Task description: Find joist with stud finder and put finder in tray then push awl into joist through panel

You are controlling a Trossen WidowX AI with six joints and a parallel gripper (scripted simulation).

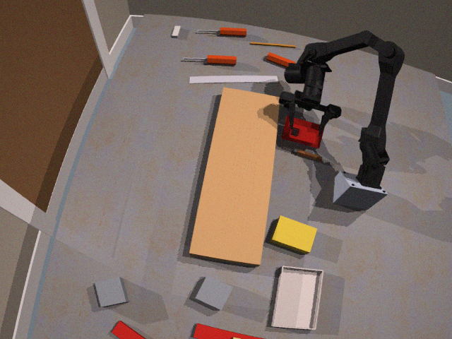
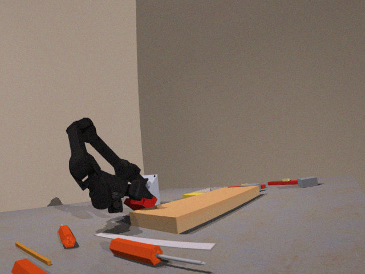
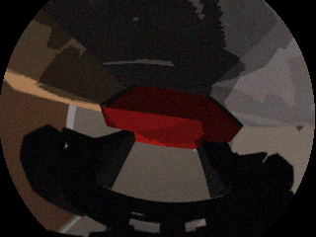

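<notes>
The red stud finder is 10 mm ahead of my gripper tip and 10 mm below it. Round my gripper tip: white strip (230 mm ahead, 210 mm to the right, 60 mm below); then brown-handled awl (40 mm to the left, 60 mm below); then yellow block (290 mm to the left, 50 mm below).
</notes>
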